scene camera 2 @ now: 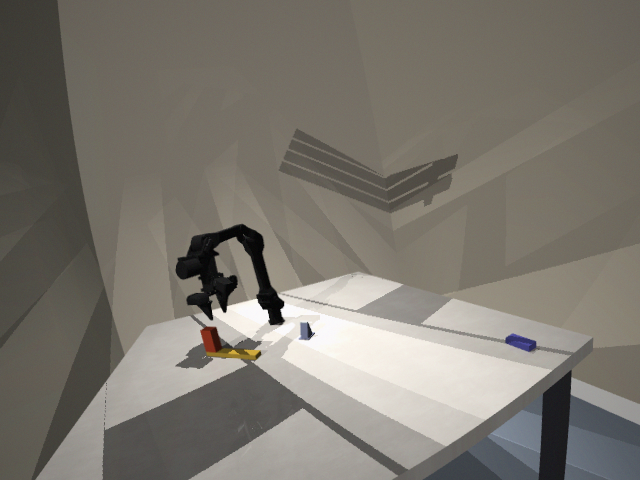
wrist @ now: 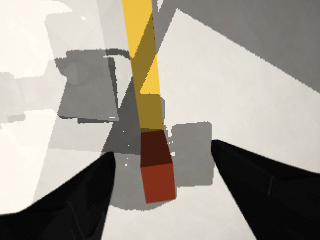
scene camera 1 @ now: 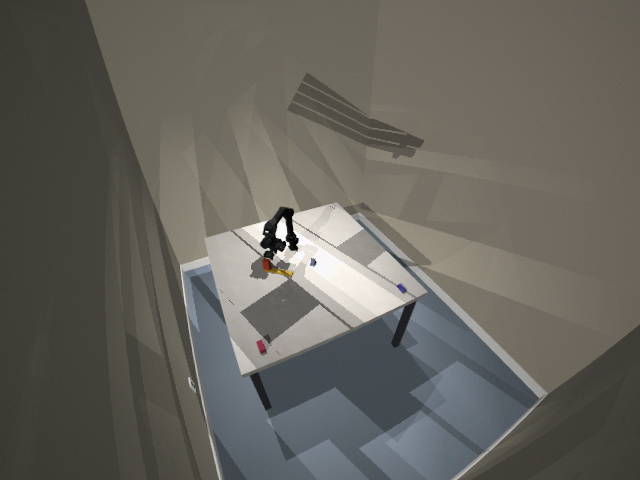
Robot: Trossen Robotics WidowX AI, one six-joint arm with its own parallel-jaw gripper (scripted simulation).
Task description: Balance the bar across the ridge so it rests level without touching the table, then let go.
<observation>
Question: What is the gripper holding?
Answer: Nothing.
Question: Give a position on a bar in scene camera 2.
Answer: At 212,344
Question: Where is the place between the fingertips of the gripper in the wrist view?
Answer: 163,151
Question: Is the gripper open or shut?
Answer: Open.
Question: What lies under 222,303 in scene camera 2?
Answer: The gripper.
</observation>
